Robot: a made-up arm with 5 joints.
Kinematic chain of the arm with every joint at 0, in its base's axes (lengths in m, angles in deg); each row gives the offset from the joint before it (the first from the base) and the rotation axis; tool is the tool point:
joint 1: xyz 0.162 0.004 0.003 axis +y
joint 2: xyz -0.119 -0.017 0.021 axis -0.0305 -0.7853 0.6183
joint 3: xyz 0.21 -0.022 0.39 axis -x
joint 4: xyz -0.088 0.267 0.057 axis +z
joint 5: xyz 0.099 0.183 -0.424 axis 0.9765 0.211 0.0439
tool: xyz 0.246 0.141 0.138
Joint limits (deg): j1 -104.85..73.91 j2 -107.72..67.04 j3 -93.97..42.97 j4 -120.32..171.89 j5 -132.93..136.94
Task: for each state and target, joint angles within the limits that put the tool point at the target. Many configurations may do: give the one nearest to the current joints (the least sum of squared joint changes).
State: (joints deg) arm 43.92 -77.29 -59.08 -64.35 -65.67
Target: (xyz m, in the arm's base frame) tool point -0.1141 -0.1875 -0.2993
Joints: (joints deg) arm 54.75 -82.62 -47.02 -97.10 -67.12
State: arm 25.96 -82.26 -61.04 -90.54 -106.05
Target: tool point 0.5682 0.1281 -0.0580
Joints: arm -16.48 -52.02 -76.58 -105.50 -104.04
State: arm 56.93 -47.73 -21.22 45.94 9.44
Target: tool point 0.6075 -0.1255 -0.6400
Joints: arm 36.59 -79.79 -36.13 9.65 29.15
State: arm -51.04 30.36 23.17 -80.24 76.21
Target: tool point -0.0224 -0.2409 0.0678
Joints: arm -62.19 14.44 17.34 -109.95 99.93
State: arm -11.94 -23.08 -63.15 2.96 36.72
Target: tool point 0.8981 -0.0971 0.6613
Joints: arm -3.19 -39.43 -85.82 11.84 28.80
